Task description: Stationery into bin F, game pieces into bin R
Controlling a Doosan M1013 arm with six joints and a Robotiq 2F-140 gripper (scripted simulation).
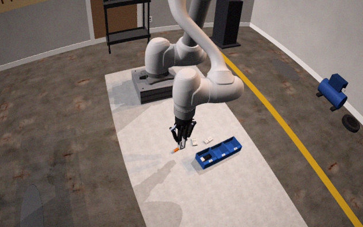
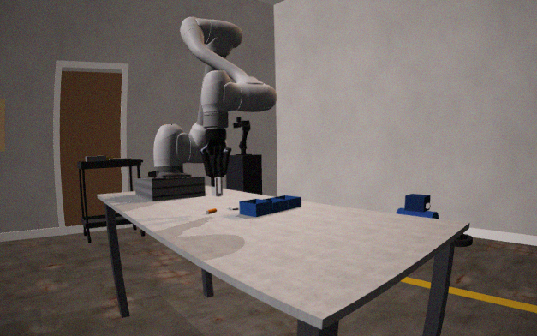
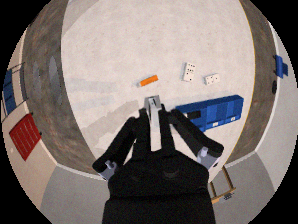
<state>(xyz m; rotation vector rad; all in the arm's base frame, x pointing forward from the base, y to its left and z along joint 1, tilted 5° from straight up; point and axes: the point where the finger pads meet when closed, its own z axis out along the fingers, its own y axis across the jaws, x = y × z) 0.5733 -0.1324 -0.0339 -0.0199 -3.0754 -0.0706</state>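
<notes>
Right now the black piece is 90 mm to the left of my hand, 90 mm below it and 90 mm ahead of it. From my hand the other things lie so: orange cylinder (90 mm below, 40 mm behind); then grey-white piece (30 mm below); then white domino tile (180 mm to the left, 100 mm below, 10 mm behind).
</notes>
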